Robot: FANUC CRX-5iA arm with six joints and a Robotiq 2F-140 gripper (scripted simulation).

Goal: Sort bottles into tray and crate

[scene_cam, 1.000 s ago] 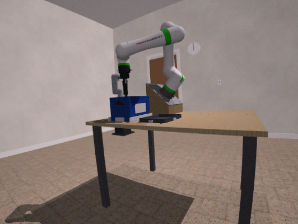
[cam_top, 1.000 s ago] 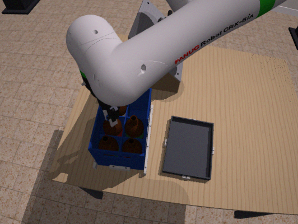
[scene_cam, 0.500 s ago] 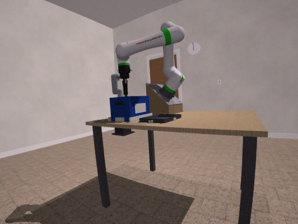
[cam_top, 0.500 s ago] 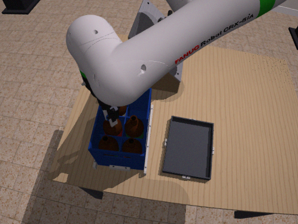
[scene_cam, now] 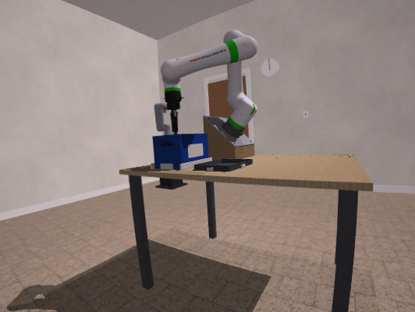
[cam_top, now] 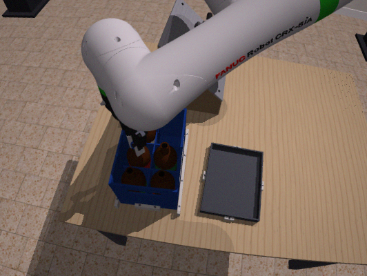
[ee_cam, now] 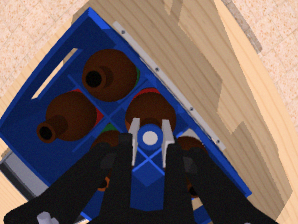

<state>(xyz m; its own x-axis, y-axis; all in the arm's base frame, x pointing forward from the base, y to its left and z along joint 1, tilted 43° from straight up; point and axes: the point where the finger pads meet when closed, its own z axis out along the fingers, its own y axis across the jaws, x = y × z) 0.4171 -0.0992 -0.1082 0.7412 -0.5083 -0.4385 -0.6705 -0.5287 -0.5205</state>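
The capped bottle is 7 cm below my hand. Round my hand: dark grey tray (1 cm ahead, 32 cm to the left, 15 cm below); then blue crate (4 cm to the left, 8 cm below).
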